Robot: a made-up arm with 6 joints.
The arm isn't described. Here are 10 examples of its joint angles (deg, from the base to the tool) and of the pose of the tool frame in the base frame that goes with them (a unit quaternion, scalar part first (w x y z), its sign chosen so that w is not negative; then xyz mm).
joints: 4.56 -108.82 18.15 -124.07 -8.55 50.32
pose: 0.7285 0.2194 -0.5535 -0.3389 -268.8 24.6 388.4
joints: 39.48 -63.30 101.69 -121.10 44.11 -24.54
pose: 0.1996 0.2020 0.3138 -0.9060 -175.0 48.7 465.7
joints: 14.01 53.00 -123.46 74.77 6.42 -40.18
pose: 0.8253 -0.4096 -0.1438 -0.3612 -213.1 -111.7 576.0
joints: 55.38 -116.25 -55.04 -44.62 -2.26 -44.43
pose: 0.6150 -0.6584 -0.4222 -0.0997 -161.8 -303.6 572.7
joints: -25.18 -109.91 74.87 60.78 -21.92 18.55
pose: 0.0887 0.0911 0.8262 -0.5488 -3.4 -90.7 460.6
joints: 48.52 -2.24 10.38 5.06 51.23 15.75
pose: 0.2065 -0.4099 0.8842 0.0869 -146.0 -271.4 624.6
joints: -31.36 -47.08 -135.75 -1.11 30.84 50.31
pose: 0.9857 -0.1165 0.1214 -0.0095 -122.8 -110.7 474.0
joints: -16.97 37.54 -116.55 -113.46 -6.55 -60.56
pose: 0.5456 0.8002 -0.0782 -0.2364 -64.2 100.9 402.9
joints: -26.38 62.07 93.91 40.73 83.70 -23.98
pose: 0.2135 0.3899 -0.2547 -0.8588 -106.0 -195.1 501.1
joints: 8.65 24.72 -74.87 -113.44 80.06 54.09
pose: 0.1404 -0.7514 -0.3654 -0.5312 -253.0 64.0 538.6
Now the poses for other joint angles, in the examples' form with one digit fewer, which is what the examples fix.
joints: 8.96 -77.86 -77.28 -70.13 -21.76 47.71
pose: 0.927 0.254 -0.044 0.273 -252 -223 513
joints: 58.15 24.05 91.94 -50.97 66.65 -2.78
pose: 0.439 0.300 -0.796 0.290 -15 -149 749
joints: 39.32 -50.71 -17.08 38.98 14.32 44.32
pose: 0.629 -0.474 0.615 -0.034 -182 -129 575
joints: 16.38 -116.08 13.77 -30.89 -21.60 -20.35
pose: 0.459 -0.634 0.032 -0.622 -234 23 504
